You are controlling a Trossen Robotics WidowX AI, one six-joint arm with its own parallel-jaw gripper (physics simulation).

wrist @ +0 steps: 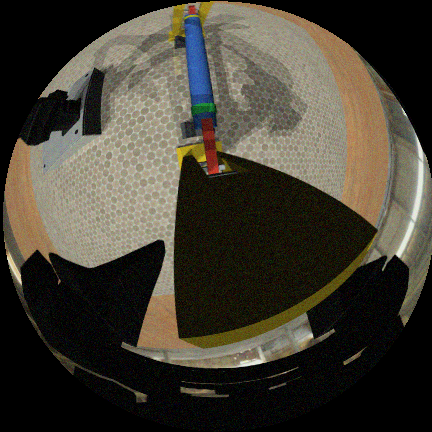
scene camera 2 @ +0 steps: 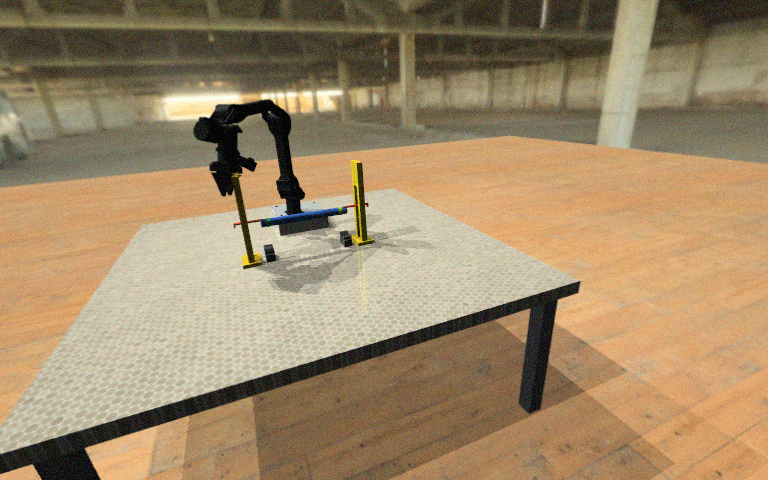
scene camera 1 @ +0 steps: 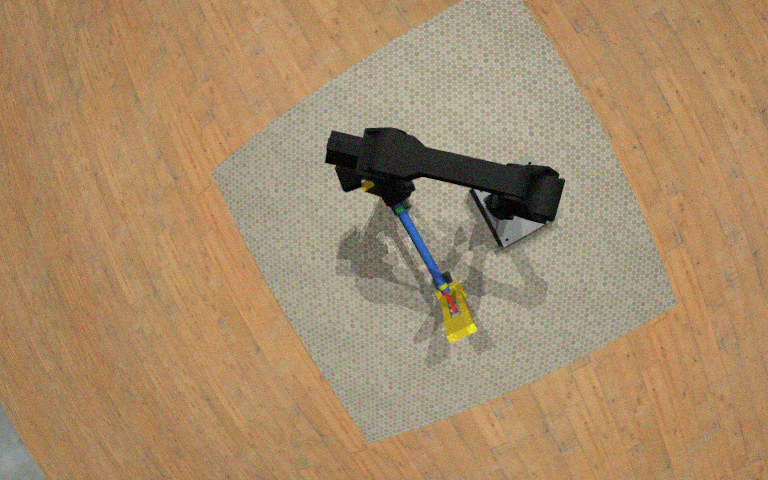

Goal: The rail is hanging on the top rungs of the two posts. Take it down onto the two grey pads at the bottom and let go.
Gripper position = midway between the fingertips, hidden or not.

In view: the gripper (scene camera 2: 226,195) and a blue rail (scene camera 2: 267,222).
The gripper shows as well in the wrist view (wrist: 227,249) and in scene camera 1 (scene camera 1: 377,168).
